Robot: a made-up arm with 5 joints. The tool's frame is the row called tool.
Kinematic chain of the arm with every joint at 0, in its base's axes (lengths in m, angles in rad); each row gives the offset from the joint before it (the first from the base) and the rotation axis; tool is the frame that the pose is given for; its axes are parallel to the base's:
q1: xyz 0 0 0.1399 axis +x
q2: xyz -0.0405 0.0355 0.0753 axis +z
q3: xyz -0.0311 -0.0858 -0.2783 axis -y
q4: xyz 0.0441 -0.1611 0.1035 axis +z
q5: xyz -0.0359 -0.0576 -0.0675 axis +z
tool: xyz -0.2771 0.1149 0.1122
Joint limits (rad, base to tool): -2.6..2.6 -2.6..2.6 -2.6..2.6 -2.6..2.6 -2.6..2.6
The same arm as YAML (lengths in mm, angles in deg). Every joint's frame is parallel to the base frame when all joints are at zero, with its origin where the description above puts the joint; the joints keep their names.
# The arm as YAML. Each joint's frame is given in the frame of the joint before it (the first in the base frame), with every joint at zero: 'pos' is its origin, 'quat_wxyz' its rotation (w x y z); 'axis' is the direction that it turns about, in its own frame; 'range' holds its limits. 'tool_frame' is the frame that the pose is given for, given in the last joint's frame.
length_unit: mm
angle_unit: deg
joints:
  - joint: q1
    pos: [0.0, 0.0, 139.9]
    quat_wxyz: [1.0, 0.0, 0.0, 0.0]
    axis: "+x"
    range: [-148.97, 148.97]
  - joint: q2
    pos: [-40.5, 35.5, 75.3]
    quat_wxyz: [1.0, 0.0, 0.0, 0.0]
    axis: "+z"
    range: [-148.97, 148.97]
  - joint: q3
    pos: [-31.1, -85.8, -278.3]
    quat_wxyz: [1.0, 0.0, 0.0, 0.0]
    axis: "-y"
    range: [-148.97, 148.97]
  - joint: q4
    pos: [44.1, -161.1, 103.5]
    quat_wxyz: [1.0, 0.0, 0.0, 0.0]
    axis: "+z"
    range: [-148.97, 148.97]
  - joint: q5
    pos: [-35.9, -57.6, -67.5]
    quat_wxyz: [1.0, 0.0, 0.0, 0.0]
    axis: "+z"
    range: [-148.97, 148.97]
tool_frame:
  pos: [-277.1, 114.9, 112.2]
  quat_wxyz: [1.0, 0.0, 0.0, 0.0]

